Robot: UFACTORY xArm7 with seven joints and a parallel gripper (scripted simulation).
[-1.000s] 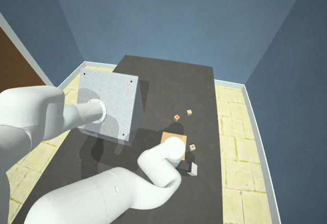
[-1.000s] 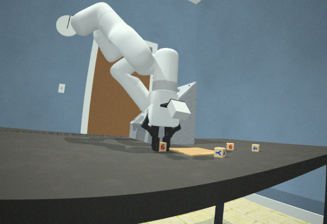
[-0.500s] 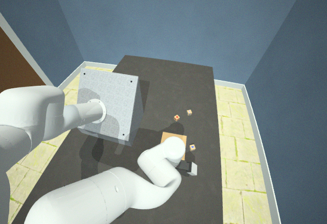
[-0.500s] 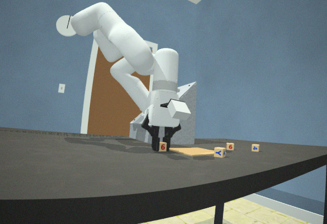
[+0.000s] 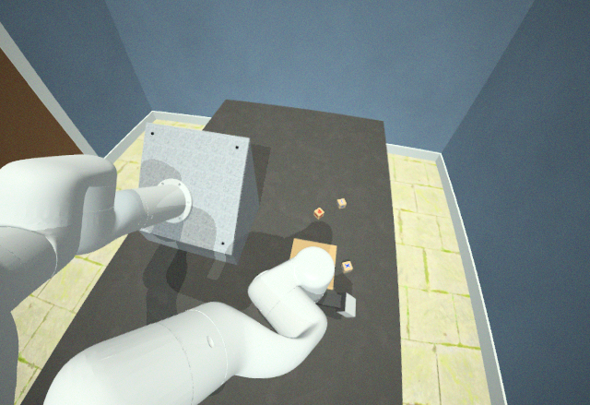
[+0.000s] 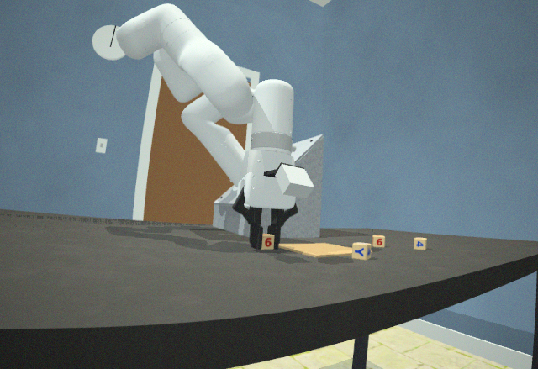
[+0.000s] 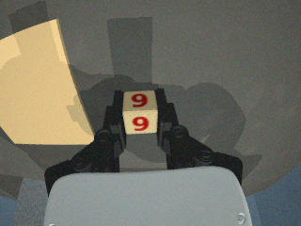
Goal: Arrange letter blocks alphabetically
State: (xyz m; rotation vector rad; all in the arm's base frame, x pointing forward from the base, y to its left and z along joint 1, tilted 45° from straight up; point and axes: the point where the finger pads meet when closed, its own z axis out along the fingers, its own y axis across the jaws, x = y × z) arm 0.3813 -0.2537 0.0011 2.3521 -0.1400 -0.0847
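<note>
Now: hand 11 cm short of the block, 35 cm to the right of it and 1 cm above it. Round my hand: tan mat 2 cm ahead, 12 cm to the left, 2 cm below.
</note>
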